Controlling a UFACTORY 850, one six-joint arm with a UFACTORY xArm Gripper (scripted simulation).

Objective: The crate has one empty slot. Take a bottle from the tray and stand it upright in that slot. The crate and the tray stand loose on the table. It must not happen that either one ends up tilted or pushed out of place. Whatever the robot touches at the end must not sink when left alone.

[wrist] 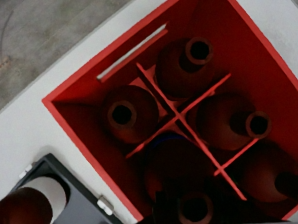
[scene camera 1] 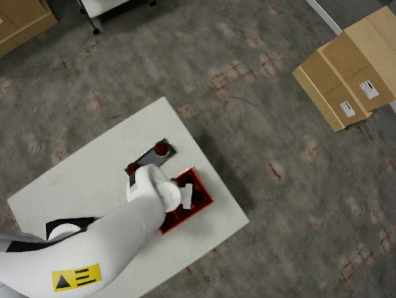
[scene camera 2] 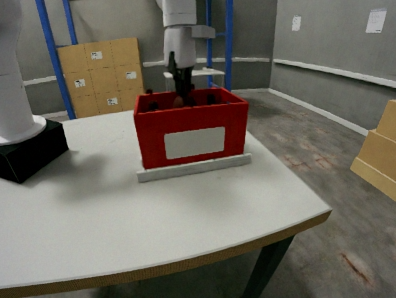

Labels:
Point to a bottle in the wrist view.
228, 121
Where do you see a bottle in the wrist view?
180, 73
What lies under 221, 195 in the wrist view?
My gripper.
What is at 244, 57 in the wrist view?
A red crate.

